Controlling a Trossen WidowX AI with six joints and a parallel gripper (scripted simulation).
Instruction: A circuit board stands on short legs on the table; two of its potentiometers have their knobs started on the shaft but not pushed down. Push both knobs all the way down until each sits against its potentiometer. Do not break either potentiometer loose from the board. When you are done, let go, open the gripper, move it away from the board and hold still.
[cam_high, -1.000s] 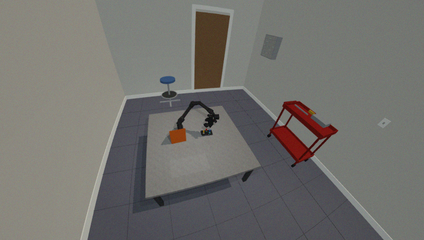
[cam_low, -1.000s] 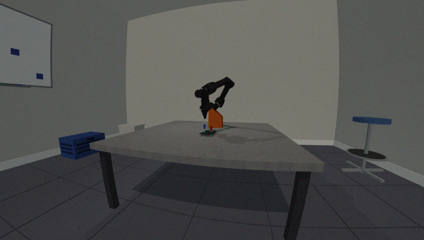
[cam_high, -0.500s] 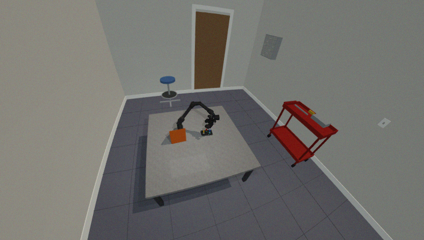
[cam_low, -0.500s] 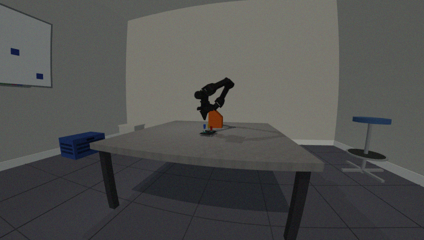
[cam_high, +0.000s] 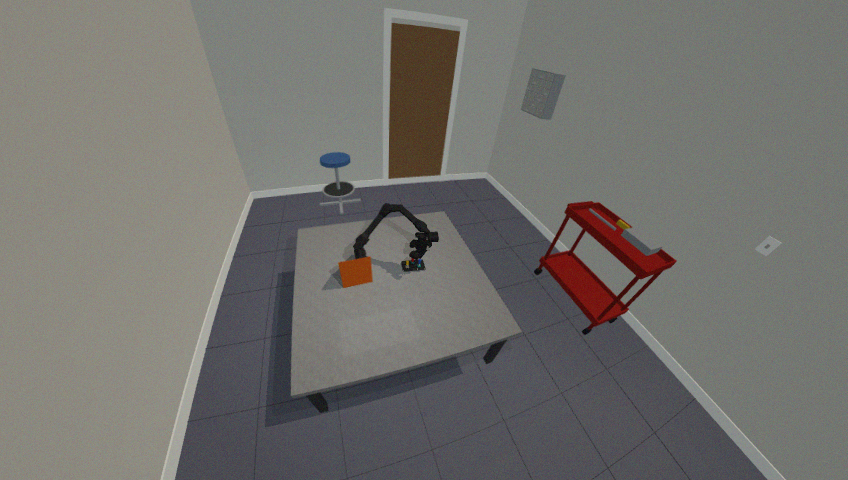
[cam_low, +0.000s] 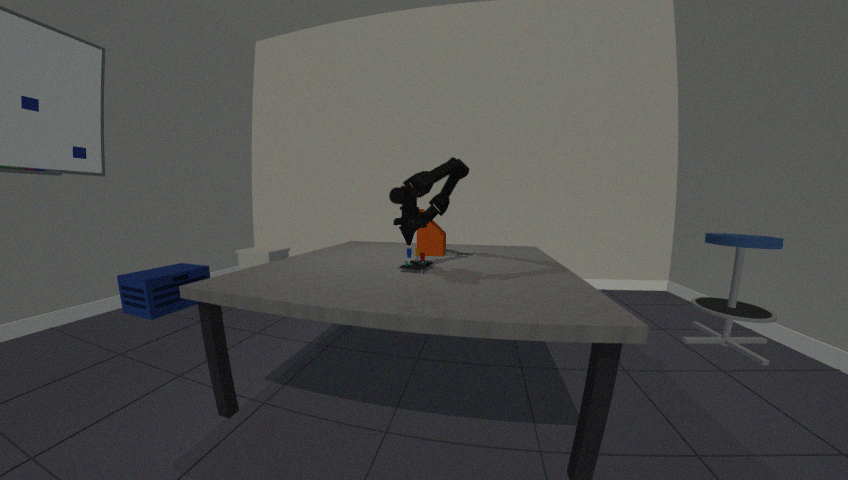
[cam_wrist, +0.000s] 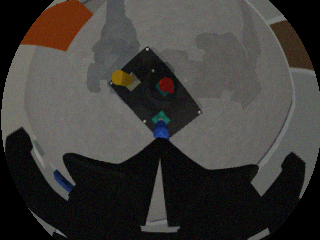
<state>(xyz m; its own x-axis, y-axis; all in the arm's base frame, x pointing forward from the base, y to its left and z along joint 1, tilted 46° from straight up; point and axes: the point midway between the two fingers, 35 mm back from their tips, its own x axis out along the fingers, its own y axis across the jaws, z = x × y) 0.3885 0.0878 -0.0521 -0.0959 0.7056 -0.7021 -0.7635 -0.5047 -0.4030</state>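
Right now the blue knob is 30 mm below my gripper tip. Round my gripper tip: red knob: 50 mm below, 40 mm to the left, 40 mm behind.
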